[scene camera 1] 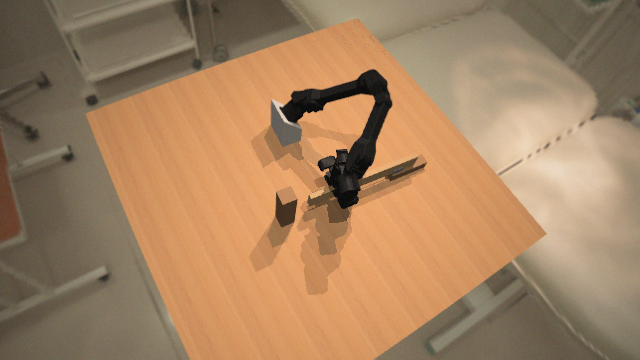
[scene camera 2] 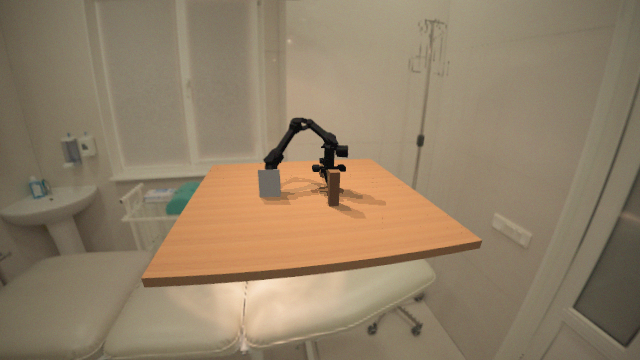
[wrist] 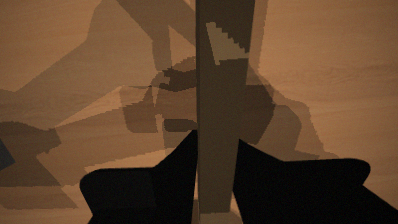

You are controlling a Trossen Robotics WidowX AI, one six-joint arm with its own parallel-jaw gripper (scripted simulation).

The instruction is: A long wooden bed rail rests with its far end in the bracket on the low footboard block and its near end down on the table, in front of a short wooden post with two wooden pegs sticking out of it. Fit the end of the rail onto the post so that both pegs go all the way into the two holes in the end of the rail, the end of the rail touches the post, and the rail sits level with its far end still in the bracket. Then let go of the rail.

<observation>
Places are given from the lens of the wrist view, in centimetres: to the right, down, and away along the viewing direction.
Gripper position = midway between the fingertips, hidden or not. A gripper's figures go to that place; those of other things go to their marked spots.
my gripper (wrist: 207, 134): 1, 2, 11
wooden rail (wrist: 223, 43): 1, -2, 4
</observation>
